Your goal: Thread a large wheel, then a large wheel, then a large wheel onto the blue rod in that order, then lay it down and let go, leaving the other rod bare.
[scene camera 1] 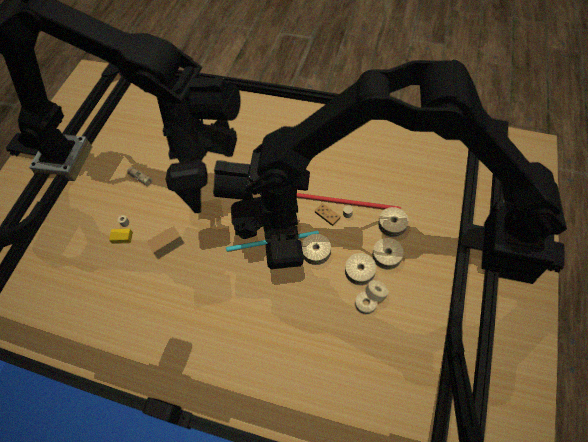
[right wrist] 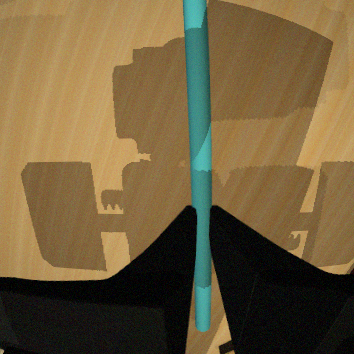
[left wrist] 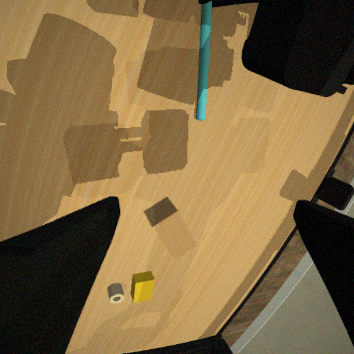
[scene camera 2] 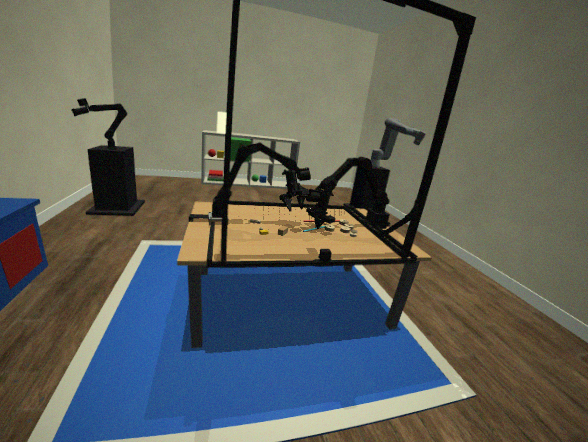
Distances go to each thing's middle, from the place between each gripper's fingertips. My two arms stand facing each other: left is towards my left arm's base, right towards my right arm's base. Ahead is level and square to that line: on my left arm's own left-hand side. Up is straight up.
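The blue rod (right wrist: 195,26) is 10 cm below my left hand and 13 cm to the right of it.
As for my right hand, the rod sits 1 cm to the left of it and 1 cm behind it.
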